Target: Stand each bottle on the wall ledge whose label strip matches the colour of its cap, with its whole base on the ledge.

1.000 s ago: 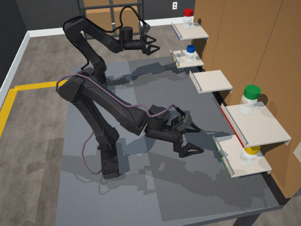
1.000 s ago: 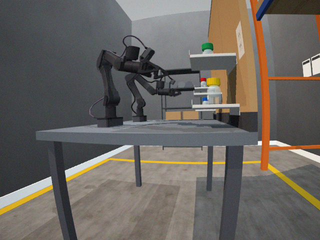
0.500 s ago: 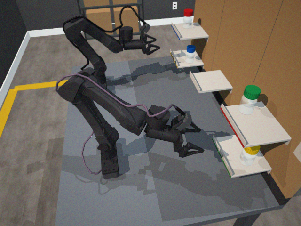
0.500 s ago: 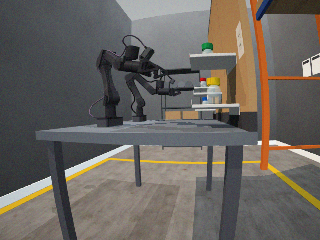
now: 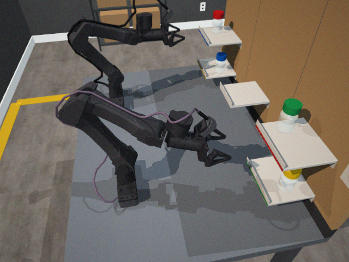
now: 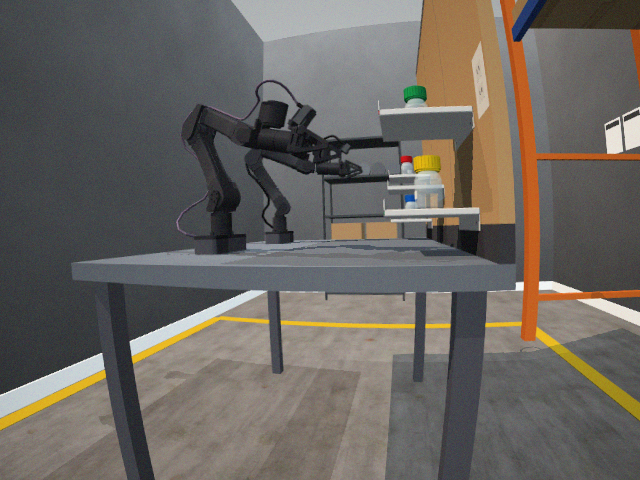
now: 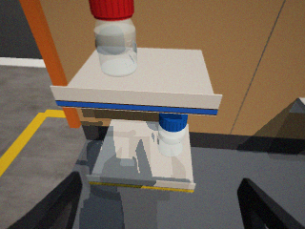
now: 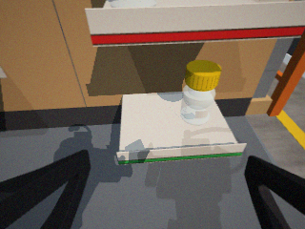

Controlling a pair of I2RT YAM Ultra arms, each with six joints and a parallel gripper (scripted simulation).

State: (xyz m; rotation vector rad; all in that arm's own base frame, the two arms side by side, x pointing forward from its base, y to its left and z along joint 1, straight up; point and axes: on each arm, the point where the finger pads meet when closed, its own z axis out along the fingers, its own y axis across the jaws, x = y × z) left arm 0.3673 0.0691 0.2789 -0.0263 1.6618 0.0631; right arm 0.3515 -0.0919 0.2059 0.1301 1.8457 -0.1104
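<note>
Now: the red-capped bottle 22 cm ahead of my left hand, 6 cm to the left of it and 1 cm above it. The rest, counted from my left hand: blue-capped bottle (22 cm ahead, 18 cm below, 3 cm to the right); then green-capped bottle (71 cm to the right, 18 cm ahead, 1 cm above); then brown wall (39 cm to the right, 30 cm ahead, 13 cm above).
Right now the green-capped bottle is 21 cm ahead of my right hand and 8 cm above it. The rest, counted from my right hand: blue-capped bottle: 69 cm to the left, 24 cm ahead, 11 cm below; brown wall: 33 cm to the left, 33 cm ahead, 20 cm above; yellow-capped bottle: 21 cm ahead, 11 cm below, 10 cm to the right.
</note>
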